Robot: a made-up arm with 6 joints.
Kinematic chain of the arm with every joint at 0, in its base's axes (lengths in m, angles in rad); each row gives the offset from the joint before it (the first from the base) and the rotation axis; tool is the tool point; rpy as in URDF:
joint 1: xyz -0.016 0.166 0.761 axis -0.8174 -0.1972 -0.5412
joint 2: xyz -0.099 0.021 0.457 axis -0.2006 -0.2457 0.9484
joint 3: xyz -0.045 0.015 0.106 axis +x
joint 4: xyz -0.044 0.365 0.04 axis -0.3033 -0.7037 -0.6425
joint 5: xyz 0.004 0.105 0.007 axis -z
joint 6: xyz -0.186 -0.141 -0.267 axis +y
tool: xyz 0.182 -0.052 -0.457 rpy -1.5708 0 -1.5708
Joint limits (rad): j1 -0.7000..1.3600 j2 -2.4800..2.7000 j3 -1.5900..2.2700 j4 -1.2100..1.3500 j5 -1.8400..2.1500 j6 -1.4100..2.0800
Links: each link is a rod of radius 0.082 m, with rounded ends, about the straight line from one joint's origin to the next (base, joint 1, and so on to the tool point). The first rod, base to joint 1, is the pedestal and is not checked.
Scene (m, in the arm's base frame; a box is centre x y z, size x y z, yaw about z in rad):
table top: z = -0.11
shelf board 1: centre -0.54 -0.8 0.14 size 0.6 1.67 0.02 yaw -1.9
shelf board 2: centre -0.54 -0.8 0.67 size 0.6 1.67 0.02 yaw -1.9
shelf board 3: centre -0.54 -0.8 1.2 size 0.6 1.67 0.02 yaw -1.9
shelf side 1: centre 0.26 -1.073 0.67 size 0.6 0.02 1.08 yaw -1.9
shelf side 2: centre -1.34 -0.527 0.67 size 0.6 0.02 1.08 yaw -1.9
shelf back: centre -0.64 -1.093 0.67 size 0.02 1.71 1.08 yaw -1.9
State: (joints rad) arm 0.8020 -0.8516 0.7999 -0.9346 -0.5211 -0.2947
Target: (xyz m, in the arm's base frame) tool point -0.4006 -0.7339 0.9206
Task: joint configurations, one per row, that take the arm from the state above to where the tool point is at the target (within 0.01 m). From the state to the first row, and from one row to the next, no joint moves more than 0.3 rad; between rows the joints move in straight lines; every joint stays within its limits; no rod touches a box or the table.
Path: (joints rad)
1: 0.6351 -0.7208 0.5344 -0.9652 -0.4757 -0.1853
2: 0.4682 -0.5900 0.2688 -0.9958 -0.4304 -0.0759
3: 0.3013 -0.4592 0.0033 -1.0264 -0.3850 0.0335
4: 0.1344 -0.3284 -0.2623 -1.0570 -0.3397 0.1429
5: -0.0324 -0.1976 -0.5278 -1.0876 -0.2943 0.2523
6: -0.1993 -0.0668 -0.7934 -1.1182 -0.2490 0.3617
7: -0.3662 0.0641 -1.0589 -1.1488 -0.2036 0.4711
8: -0.5331 0.1949 -1.3245 -1.1794 -0.1583 0.5805
9: -0.7000 0.3257 -1.5900 -1.2100 -0.1129 0.6899

